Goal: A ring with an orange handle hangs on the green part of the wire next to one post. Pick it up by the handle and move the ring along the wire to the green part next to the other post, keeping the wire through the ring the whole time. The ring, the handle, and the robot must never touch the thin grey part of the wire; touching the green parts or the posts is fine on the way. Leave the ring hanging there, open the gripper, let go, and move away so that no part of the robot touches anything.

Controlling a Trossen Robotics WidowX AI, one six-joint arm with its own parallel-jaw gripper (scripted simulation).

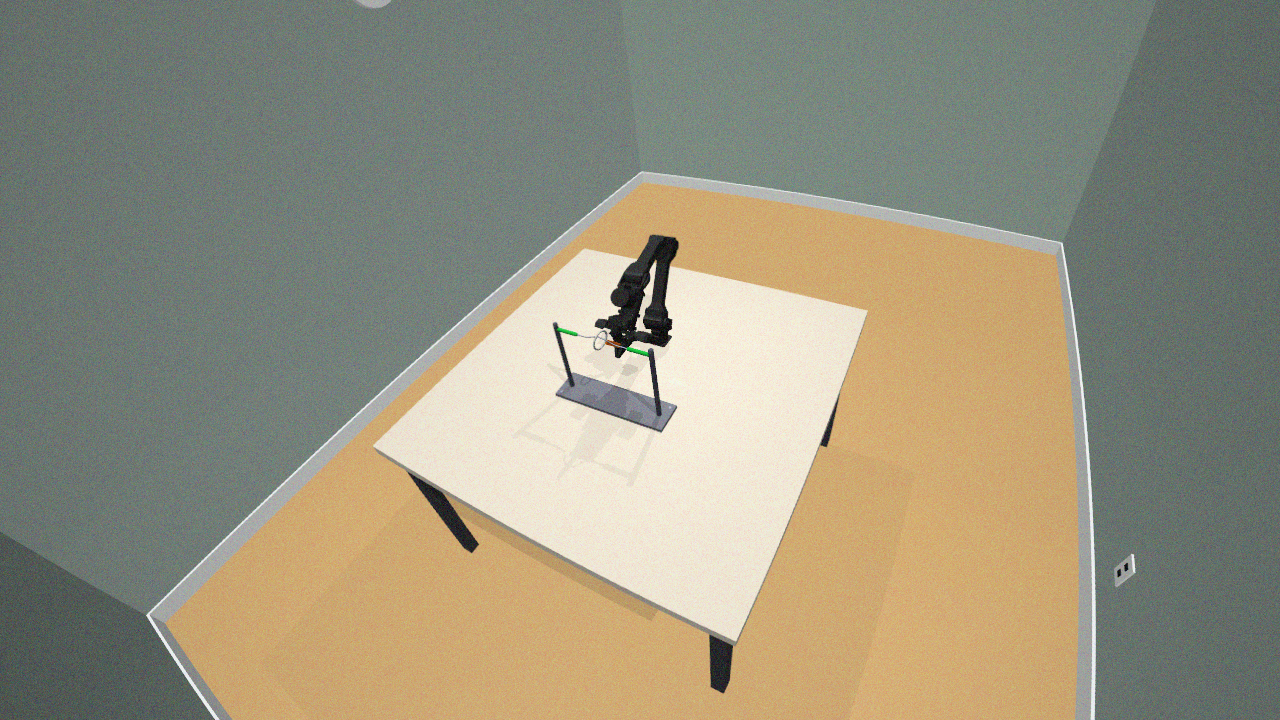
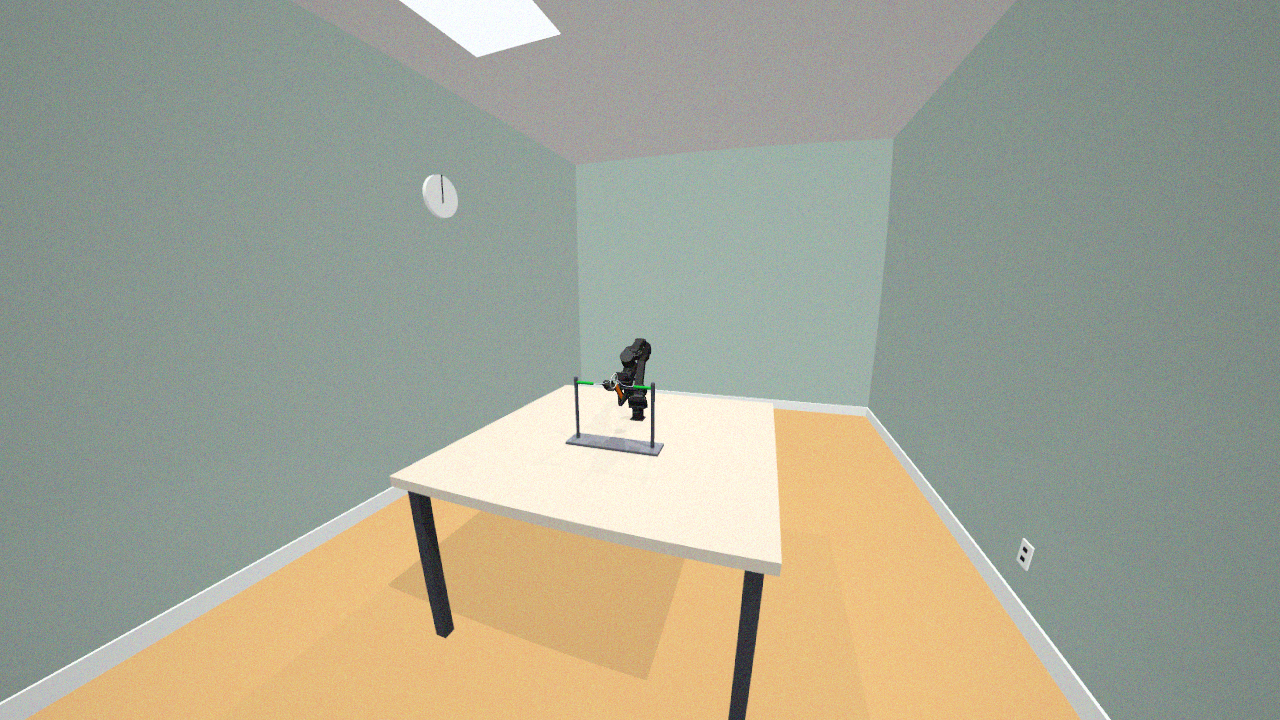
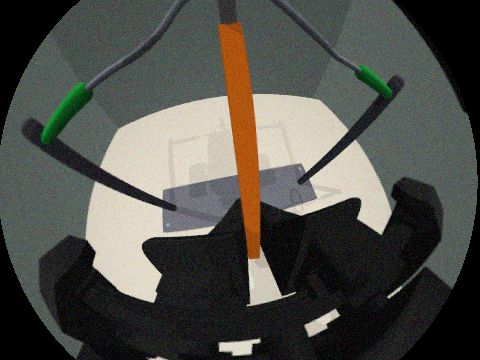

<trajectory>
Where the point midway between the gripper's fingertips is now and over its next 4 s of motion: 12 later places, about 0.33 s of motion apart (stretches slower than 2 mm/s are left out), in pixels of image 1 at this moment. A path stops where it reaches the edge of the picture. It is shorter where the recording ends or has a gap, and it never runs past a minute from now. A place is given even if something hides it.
The gripper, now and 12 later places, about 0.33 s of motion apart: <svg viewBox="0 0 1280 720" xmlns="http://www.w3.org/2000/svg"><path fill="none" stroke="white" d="M617 357L608 353L600 350L599 349L605 353L614 362L624 370L631 373L635 375L638 376L641 376L643 378L644 381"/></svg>
</trajectory>
